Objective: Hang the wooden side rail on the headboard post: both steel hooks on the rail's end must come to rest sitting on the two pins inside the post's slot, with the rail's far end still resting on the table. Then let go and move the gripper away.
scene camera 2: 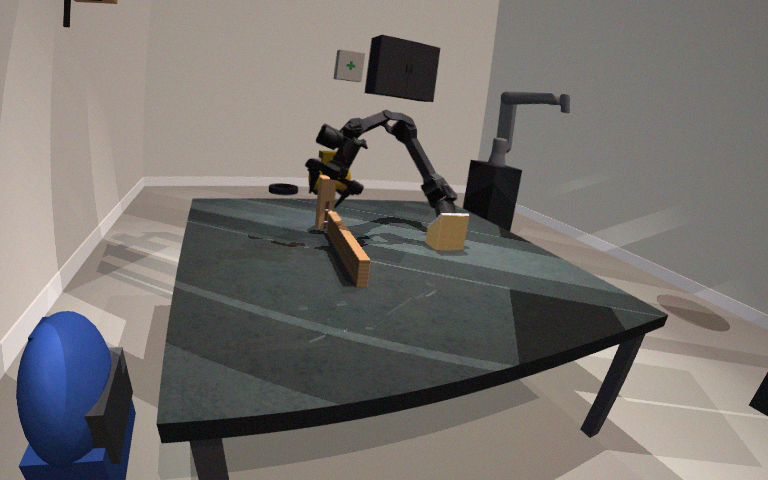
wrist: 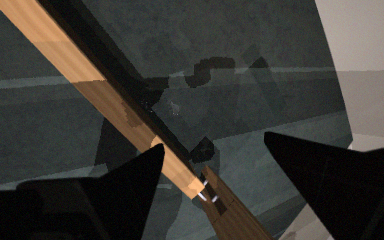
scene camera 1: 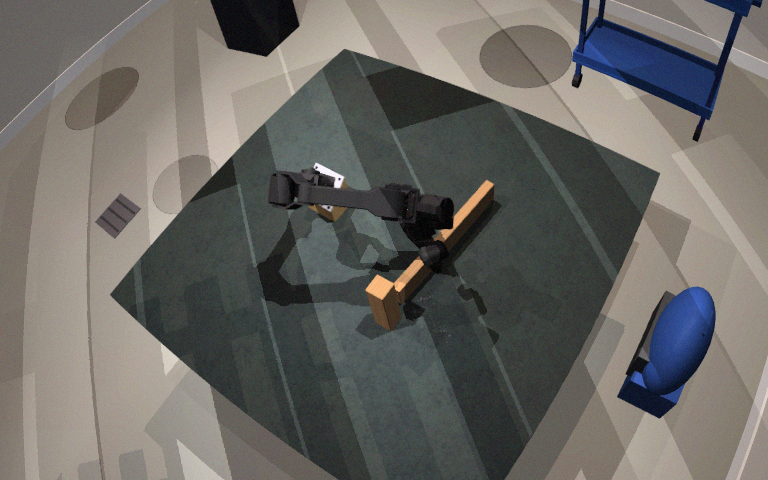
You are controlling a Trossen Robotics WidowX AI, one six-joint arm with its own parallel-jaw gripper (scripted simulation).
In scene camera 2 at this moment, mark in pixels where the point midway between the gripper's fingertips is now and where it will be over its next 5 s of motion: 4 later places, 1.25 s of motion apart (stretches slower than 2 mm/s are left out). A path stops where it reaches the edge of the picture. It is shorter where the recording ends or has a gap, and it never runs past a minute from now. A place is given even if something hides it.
The gripper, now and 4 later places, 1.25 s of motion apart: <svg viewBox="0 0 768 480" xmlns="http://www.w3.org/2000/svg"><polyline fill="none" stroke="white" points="322,200 336,211 334,229 334,232 335,231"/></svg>
